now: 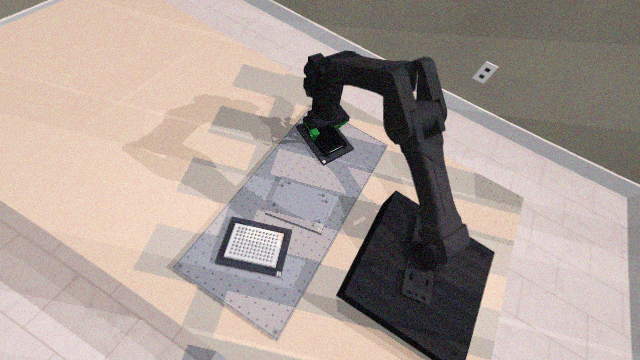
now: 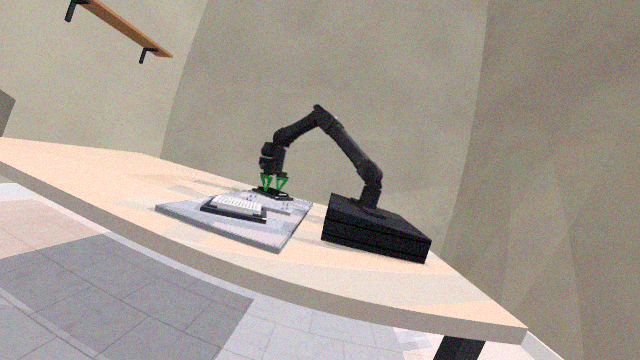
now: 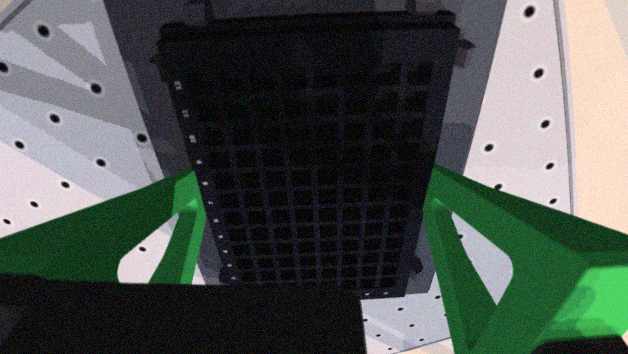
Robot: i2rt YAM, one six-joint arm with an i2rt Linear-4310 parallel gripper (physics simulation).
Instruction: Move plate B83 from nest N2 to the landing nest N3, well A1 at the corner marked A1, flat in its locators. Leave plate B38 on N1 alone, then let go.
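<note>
Black well plate B83 (image 1: pixel 331 143) (image 2: pixel 273 194) (image 3: pixel 307 145) lies on nest N2 at the far end of the grey perforated board (image 1: pixel 250 304) (image 2: pixel 250 233). My gripper (image 1: pixel 328 129) (image 2: pixel 273 188) (image 3: pixel 314 177) stands straight over it, and its green fingers press against the plate's two long sides near the low-numbered columns. White well plate B38 (image 1: pixel 253 244) (image 2: pixel 236 203) sits in its black nest N1 (image 1: pixel 222 257) at the near end. The landing nest N3 (image 1: pixel 304 201) is a bare grey pad between them with nothing in it.
The arm's black base (image 1: pixel 402 277) (image 2: pixel 376 228) stands on the table right of the board. A thin grey bar (image 1: pixel 293 221) lies at N3's near edge. A wooden shelf (image 2: pixel 121 24) hangs on the wall far to the left.
</note>
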